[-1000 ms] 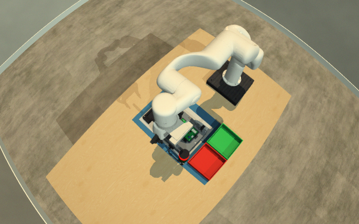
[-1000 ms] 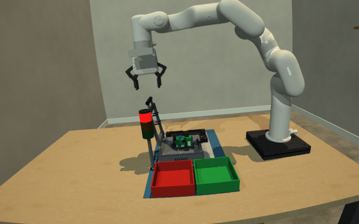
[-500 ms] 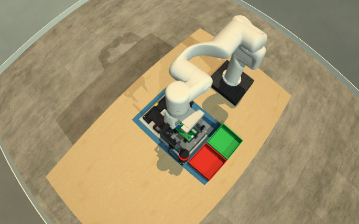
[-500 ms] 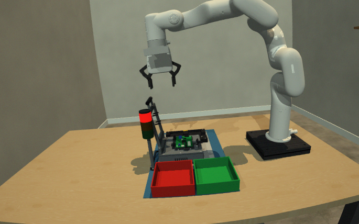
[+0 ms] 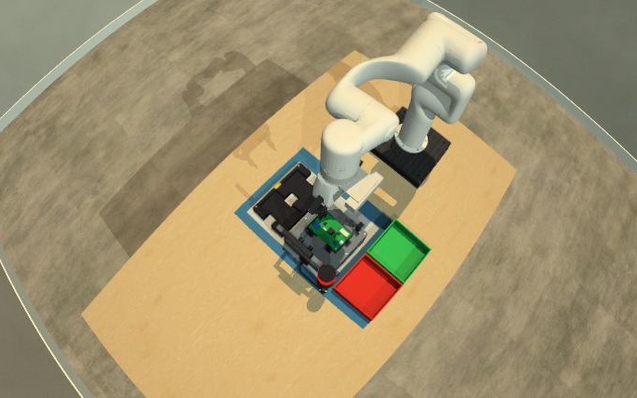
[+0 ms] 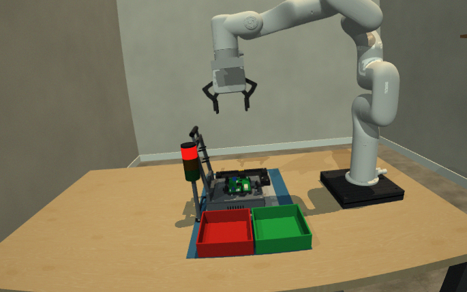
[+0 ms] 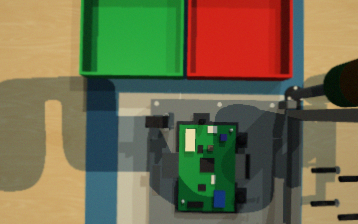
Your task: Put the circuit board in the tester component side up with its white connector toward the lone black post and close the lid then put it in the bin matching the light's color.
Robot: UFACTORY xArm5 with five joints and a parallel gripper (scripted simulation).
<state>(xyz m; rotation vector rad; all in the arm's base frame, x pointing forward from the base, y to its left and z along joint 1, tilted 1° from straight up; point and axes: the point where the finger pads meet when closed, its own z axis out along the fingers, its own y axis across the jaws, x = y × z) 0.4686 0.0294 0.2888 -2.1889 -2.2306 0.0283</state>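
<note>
Now: the green circuit board 260 mm below my hand. The rest, counted from my hand: green bin: 110 mm behind, 200 mm to the left, 320 mm below; tester lid: 110 mm ahead, 150 mm below; red bin: 40 mm ahead, 200 mm to the left, 320 mm below.
</note>
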